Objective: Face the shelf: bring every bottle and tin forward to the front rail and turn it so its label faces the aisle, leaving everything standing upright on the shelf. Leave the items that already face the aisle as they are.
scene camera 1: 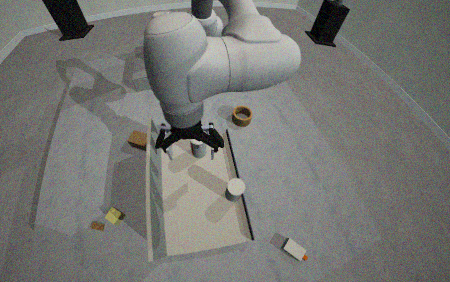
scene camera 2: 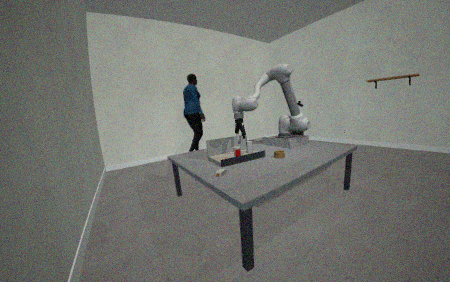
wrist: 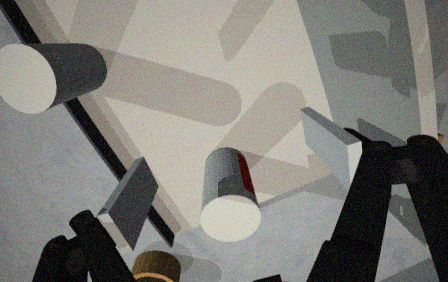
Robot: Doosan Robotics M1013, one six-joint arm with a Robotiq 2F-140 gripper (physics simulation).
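Places are measured from the arm's base along level axes (x ahead, y left, z up), in millimetres.
Pixels of known places: gripper, fingertip midpoint: [scene camera 1: 191, 155] [scene camera 2: 240, 141] [wrist: 225, 150]; arm's base, origin of the base link: [scene camera 2: 285, 137].
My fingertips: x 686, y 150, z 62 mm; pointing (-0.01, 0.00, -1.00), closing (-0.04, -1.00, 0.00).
Observation:
Ahead of a thing's pixels: the offset from my fingertips to its middle.
My gripper [scene camera 1: 191, 153] [scene camera 2: 241, 142] [wrist: 225, 150] is open and empty, above the shelf's end nearer the arm. A grey-white tin @(63 mm down, 78 mm back, 21 mm left) [scene camera 1: 199, 150] [scene camera 2: 249, 146] [wrist: 217, 175] stands upright below and between the spread fingers, set back from the front rail. In the wrist view its red label strip shows on the side away from the rail. A second tin @(68 mm down, 110 mm ahead, 138 mm left) [scene camera 1: 235, 191] [scene camera 2: 237, 153] [wrist: 77, 70] stands upright at the black front rail @(128 mm down, 56 mm ahead, 166 mm left) [scene camera 1: 248, 220] [scene camera 2: 243, 158] [wrist: 97, 140]; scene camera 2 shows its red label facing the aisle. The cream shelf [scene camera 1: 200, 235] has a raised back panel [scene camera 2: 220, 146].
An orange-brown ring @(128 mm down, 270 mm back, 235 mm left) [scene camera 1: 242, 123] [scene camera 2: 279, 154] [wrist: 157, 262] lies beyond the rail. A white box @(139 mm down, 350 mm ahead, 347 mm left) [scene camera 1: 294, 249] [scene camera 2: 221, 172] with an orange tip lies off the near end. A brown box @(128 mm down, 152 mm back, 243 mm right) [scene camera 1: 137, 140], yellow cube @(134 mm down, 171 mm ahead, 308 mm right) [scene camera 1: 114, 215] and small orange-brown piece @(149 mm down, 209 mm ahead, 384 mm right) [scene camera 1: 98, 226] lie behind the back panel.

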